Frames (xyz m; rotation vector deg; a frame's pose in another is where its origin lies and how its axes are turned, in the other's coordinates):
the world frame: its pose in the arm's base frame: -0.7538 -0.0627 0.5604 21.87 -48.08 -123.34
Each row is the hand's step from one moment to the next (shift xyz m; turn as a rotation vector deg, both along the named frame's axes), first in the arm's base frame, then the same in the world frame.
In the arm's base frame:
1: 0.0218 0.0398 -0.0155 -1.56 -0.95 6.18
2: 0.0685 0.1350 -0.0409 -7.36 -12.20 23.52
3: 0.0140 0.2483 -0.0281 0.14 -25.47 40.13
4: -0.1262 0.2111 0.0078 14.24 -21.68 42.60
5: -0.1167 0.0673 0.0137 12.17 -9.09 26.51
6: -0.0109 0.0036 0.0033 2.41 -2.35 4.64
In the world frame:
1: -0.0444 -0.0173 -0.0050 1.75 3.76 4.93
2: -0.1471 -0.0539 -0.0055 14.11 17.62 15.70
3: -0.1975 -0.1301 0.0819 19.34 39.40 18.25
4: -0.0778 -0.1665 0.1636 7.28 47.15 14.53
5: 0.0251 -0.0883 0.0995 -0.96 29.09 9.30
6: 0.0044 -0.0056 0.0096 0.22 5.61 1.15

